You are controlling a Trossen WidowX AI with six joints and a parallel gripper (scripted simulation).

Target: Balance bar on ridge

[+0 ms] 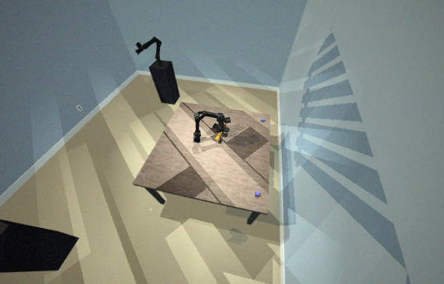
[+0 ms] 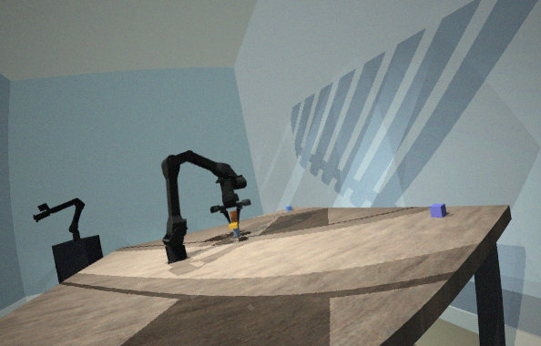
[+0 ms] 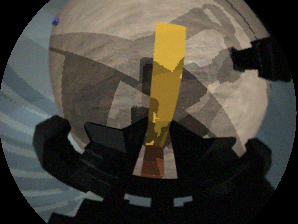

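Right now my gripper tip is 1 cm short of the grey-blue piece, 3 cm to the right of it and 6 cm above it. The rest, counted from my gripper tip: purple cube 47 cm ahead, 63 cm to the right, 5 cm below.
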